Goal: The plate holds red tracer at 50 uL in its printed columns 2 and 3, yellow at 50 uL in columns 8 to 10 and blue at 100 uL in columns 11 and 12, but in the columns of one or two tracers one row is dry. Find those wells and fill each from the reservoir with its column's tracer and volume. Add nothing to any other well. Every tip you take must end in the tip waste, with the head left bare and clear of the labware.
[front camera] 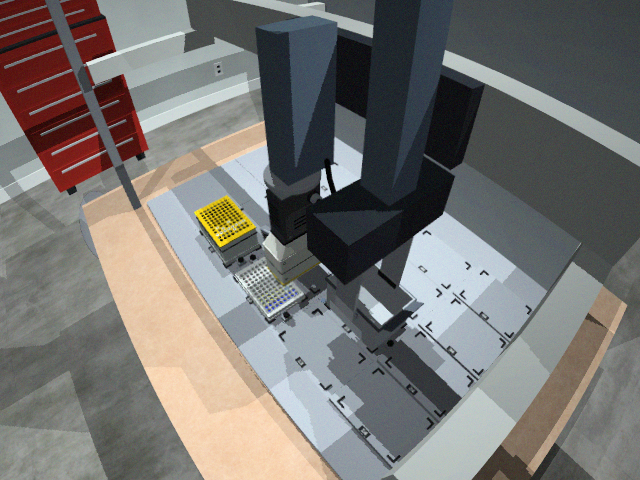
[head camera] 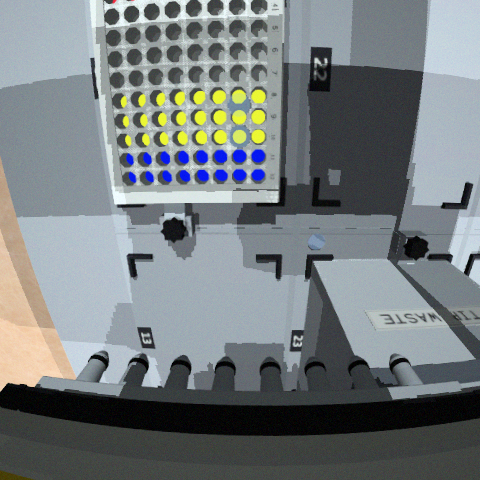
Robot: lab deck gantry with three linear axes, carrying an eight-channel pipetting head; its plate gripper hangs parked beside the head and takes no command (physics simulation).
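The plate [front camera: 258, 276] [head camera: 197, 196] stands partly below and in front of the pipetting head [front camera: 292, 260]. In the head view its columns 8 to 10 show yellow in every row, and columns 11 and 12 show blue in every row. Red slivers show at the top left edge; the rest of the red columns is cut off. The head's nozzles [head camera: 225, 372] are bare. The yellow tip rack [front camera: 224, 221] stands behind the plate. The tip waste [front camera: 403, 295] [head camera: 345, 280] stands to the right. The reservoir does not show. The parked gripper [front camera: 374, 299] has its fingers apart, with nothing seen between them.
Dark clamp knobs [head camera: 174, 230] [head camera: 416, 248] stand on the deck near the plate and the tip waste. A dark carriage block [front camera: 379, 222] hangs beside the head. A grey wall [front camera: 516, 217] borders the deck at the right back. A red drawer cabinet [front camera: 77, 103] stands beyond the table.
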